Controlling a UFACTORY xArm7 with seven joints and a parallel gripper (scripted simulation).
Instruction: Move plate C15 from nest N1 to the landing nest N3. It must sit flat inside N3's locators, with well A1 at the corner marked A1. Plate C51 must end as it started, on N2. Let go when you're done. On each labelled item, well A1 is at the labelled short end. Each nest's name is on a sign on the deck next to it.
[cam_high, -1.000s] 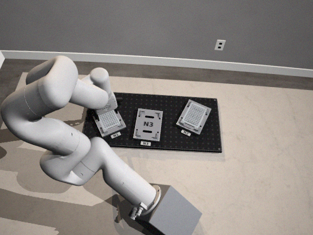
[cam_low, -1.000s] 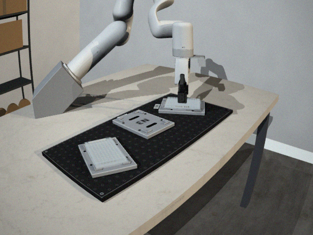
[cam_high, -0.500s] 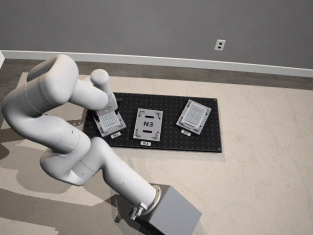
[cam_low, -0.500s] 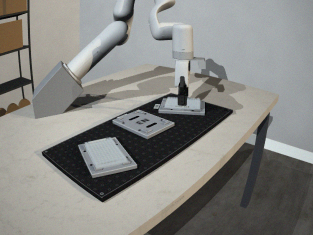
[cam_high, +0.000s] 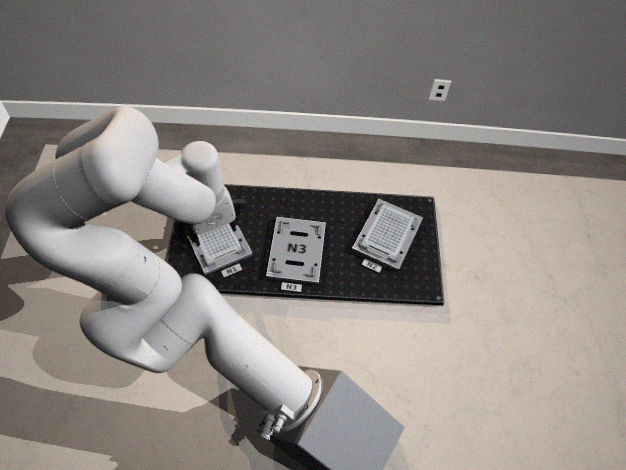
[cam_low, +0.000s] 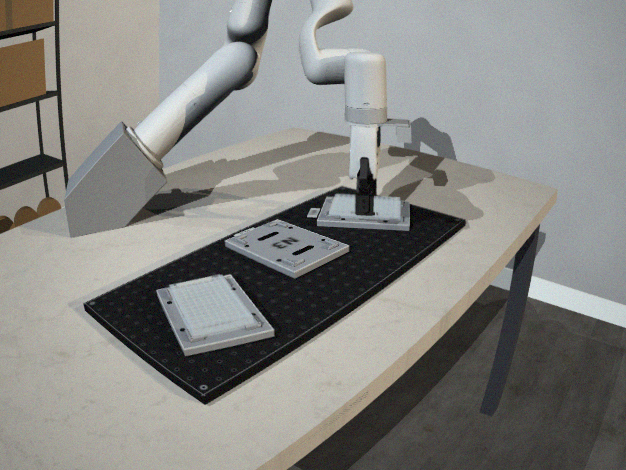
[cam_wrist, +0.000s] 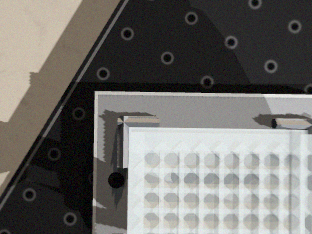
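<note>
Now: hand 2 cm above the nest N1. Also, from my hand: nest N2: 16 cm ahead, 38 cm to the right, 2 cm below; then nest: 4 cm ahead, 19 cm to the right, 2 cm below.
</note>
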